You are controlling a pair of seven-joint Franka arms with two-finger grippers.
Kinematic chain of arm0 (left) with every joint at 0, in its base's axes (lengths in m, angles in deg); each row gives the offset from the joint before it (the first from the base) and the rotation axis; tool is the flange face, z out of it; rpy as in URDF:
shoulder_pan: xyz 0 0 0.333 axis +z
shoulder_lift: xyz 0 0 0 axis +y
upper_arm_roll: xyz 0 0 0.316 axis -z
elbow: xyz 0.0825 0 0 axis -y
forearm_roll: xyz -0.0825 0 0.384 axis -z
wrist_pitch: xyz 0 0 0 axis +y
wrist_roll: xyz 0.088 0 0 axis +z
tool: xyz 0 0 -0.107 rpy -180 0 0
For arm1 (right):
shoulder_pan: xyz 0 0 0.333 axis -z
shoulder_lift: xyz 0 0 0 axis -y
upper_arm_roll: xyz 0 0 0.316 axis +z
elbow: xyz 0.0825 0 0 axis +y
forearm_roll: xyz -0.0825 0 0.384 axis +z
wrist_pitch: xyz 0 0 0 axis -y
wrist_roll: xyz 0.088 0 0 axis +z
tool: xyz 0 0 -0.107 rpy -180 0 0
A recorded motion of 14 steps. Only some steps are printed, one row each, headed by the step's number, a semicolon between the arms.
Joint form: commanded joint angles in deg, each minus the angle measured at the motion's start. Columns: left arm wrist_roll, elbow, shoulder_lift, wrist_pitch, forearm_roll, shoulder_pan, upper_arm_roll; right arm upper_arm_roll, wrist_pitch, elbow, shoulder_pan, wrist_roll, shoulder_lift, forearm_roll.
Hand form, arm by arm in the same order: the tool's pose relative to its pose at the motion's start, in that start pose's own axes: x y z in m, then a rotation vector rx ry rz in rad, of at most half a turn. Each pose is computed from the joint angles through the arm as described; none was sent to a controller.
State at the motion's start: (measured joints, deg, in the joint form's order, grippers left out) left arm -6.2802 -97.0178 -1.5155 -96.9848 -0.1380 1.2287 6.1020; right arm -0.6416 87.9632 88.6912 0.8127 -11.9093 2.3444 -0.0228
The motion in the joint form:
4: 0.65 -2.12 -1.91 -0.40 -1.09 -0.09 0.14; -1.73 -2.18 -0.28 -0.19 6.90 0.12 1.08
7: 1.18 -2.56 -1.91 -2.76 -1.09 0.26 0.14; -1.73 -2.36 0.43 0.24 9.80 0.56 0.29
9: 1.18 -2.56 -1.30 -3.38 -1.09 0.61 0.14; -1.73 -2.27 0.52 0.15 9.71 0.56 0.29
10: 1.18 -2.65 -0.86 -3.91 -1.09 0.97 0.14; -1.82 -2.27 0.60 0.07 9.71 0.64 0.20
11: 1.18 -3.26 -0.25 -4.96 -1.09 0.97 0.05; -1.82 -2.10 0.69 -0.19 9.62 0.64 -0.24
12: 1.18 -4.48 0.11 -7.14 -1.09 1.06 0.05; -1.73 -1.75 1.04 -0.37 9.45 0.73 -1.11
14: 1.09 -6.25 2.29 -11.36 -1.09 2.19 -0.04; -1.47 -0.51 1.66 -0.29 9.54 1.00 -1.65
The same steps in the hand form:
4: -0.0099 0.0023 -0.0014 0.0227 0.0008 -0.0050; -0.0021 0.0134 -0.0001 0.0151 -0.0334 -0.0946
7: -0.0065 -0.0013 -0.0013 0.0261 0.0342 -0.0198; -0.0039 0.0194 0.0017 0.0016 -0.0394 -0.1370
9: -0.0032 -0.0053 0.0036 0.0252 0.0344 -0.0256; -0.0039 0.0186 0.0023 0.0016 -0.0394 -0.1369
10: -0.0010 -0.0092 0.0078 0.0246 0.0344 -0.0317; -0.0043 0.0189 0.0022 0.0002 -0.0392 -0.1367
11: 0.0023 -0.0108 0.0172 0.0231 0.0316 -0.0329; -0.0043 0.0174 0.0027 -0.0073 -0.0370 -0.1392
12: 0.0054 -0.0121 0.0276 0.0235 0.0421 -0.0338; -0.0043 0.0166 0.0042 -0.0222 -0.0337 -0.1403
14: 0.0153 -0.0263 0.0575 0.0207 0.0471 -0.0522; -0.0037 0.0157 0.0048 -0.0298 -0.0172 -0.1449

